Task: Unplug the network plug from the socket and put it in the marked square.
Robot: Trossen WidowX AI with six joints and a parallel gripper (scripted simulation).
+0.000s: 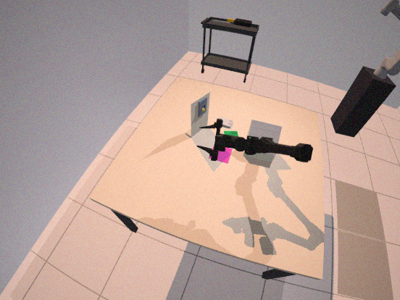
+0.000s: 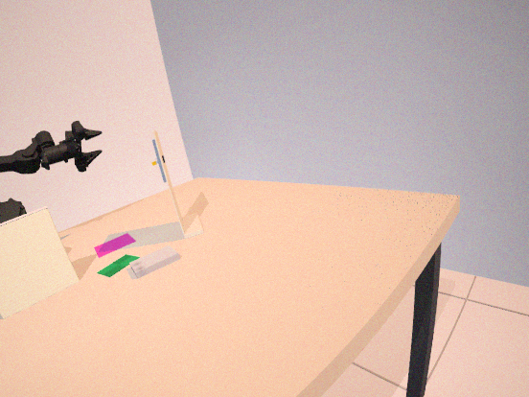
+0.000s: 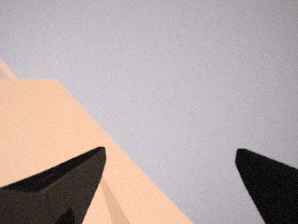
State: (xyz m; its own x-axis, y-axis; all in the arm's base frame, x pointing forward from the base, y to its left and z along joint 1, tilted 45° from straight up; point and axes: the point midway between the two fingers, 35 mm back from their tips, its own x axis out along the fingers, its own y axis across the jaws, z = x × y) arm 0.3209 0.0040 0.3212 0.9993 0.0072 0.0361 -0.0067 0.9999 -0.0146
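Right now my gripper tip is 330 mm to the left of the network plug, 110 mm above it and 50 mm short of it. Also, from my gripper tip: magenta marked square 310 mm below, 180 mm to the right, 120 mm behind; then green patch 350 mm to the right, 310 mm below, 160 mm behind; then upright panel 340 mm to the right, 190 mm below, 60 mm ahead.
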